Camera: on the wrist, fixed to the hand. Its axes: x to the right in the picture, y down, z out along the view.
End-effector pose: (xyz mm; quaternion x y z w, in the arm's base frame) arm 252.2 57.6 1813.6 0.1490 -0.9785 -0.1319 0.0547
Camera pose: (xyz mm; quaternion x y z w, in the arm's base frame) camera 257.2 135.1 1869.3 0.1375 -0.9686 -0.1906 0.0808
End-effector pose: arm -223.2 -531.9 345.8 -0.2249 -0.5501 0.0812 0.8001
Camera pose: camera -190.2 -475.3 276.3 -0.2818 -0.5392 0.0507 0.7920
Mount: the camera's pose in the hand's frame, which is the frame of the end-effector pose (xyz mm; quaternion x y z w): -24.7 85.2 -35.4 -0.0633 0.0158 0.0100 0.9978
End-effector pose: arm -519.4 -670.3 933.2 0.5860 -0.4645 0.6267 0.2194
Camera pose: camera -602.6 -674.2 886.5 0.5563 -0.5055 0.6074 0.2571
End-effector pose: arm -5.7 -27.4 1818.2 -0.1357 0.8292 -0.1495 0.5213
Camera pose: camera -33.3 64.0 1820.0 -0.1577 0.8464 -0.0936 0.4999
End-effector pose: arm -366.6 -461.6 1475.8 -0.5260 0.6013 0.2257 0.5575
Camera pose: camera -461.6 -453.2 1481.2 -0.5577 0.5998 0.2605 0.5112
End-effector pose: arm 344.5 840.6 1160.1 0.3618 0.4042 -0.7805 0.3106
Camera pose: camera 435.3 834.7 1131.1 0.3577 0.4540 -0.7444 0.3343
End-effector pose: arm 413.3 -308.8 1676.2 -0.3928 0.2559 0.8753 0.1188
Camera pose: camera 417.0 -399.8 1705.1 -0.4107 0.2057 0.8846 0.0809
